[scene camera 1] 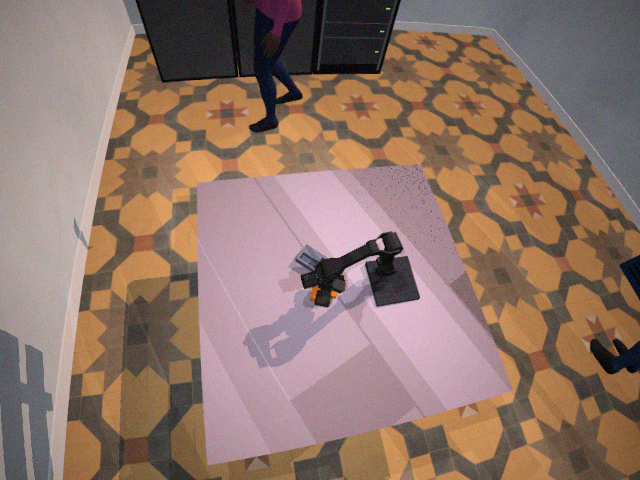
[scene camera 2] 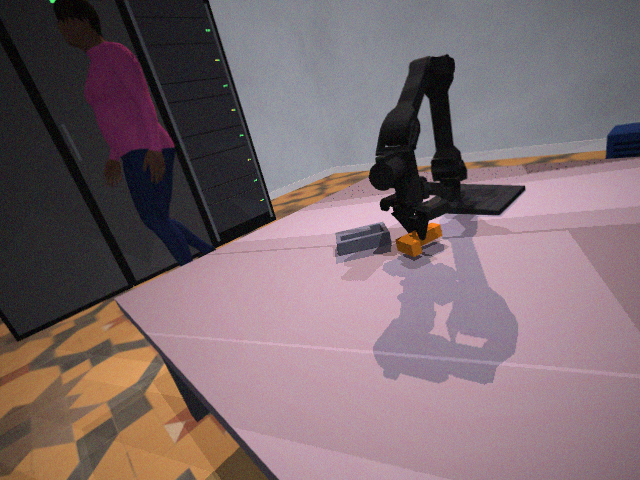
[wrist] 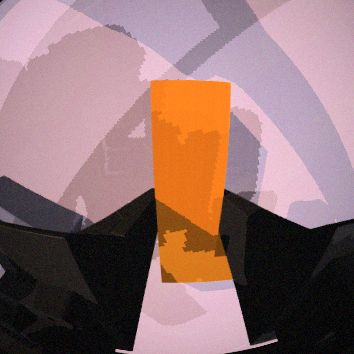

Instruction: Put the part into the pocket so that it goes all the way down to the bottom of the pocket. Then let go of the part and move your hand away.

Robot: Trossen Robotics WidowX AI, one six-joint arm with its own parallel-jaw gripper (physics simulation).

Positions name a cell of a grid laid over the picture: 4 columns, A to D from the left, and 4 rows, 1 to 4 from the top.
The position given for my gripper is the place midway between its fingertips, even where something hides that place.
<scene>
My gripper (scene camera 2: C2) carries an orange L-shaped block (scene camera 2: C3); nothing else touches it. Also in view: a grey pocket block (wrist: A3).
The orange L-shaped block also shows in the wrist view (wrist: C2). My gripper shows as well in the wrist view (wrist: C3).
</scene>
